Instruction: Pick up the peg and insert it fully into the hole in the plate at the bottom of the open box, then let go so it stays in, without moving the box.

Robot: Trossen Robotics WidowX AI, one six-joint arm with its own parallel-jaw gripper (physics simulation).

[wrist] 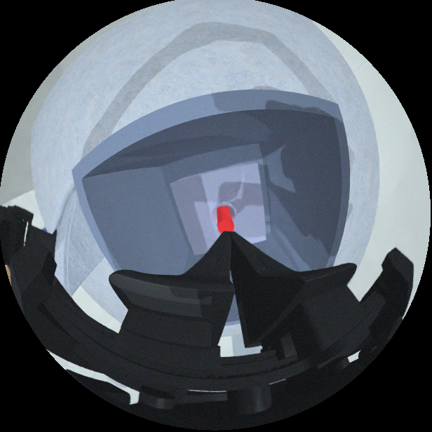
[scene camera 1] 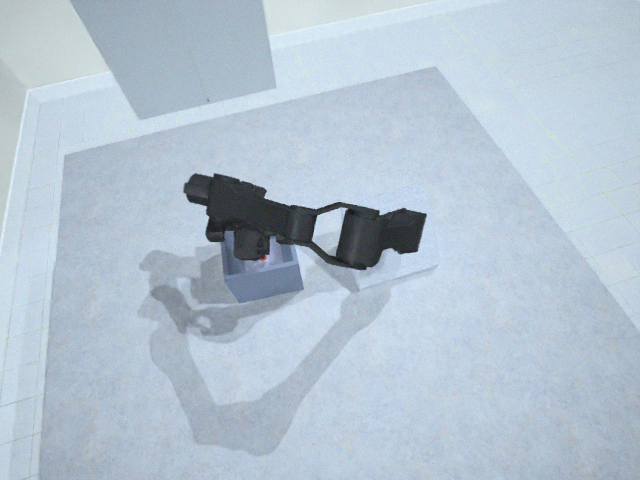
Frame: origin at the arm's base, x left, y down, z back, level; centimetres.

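Where they show: gripper, fingertip midpoint: point(scene camera 1: 259, 247).
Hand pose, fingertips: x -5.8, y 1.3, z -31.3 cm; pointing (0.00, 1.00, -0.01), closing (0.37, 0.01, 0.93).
Note:
After its pixels a point has its place.
The red peg point(scene camera 1: 263, 257) point(wrist: 225, 219) stands in the hole of the pale plate point(wrist: 250, 220) at the bottom of the open box. Part of the peg stands out above the plate; how deep it sits cannot be told. The blue-grey box point(scene camera 1: 266, 283) {x 2.2, y 3.9, z -32.1 cm} point(wrist: 125, 215) is upright on the mat. My gripper point(wrist: 227, 236) is shut with its fingertips together and holds nothing. In the wrist view the tips show right at the near end of the peg, and whether they touch it cannot be told. In the scene view the fingers are hidden by the arm.
The arm reaches over the box from the right, above a pale block point(scene camera 1: 398, 276) {x 8.9, y 8.5, z -2.1 cm} beside the box. The box walls stand around the plate and the peg. A grey mat point(scene camera 1: 413, 372) {x 29.5, y 11.6, z -7.7 cm} lies under the box, and a grey panel point(scene camera 1: 191, 56) stands at the back.

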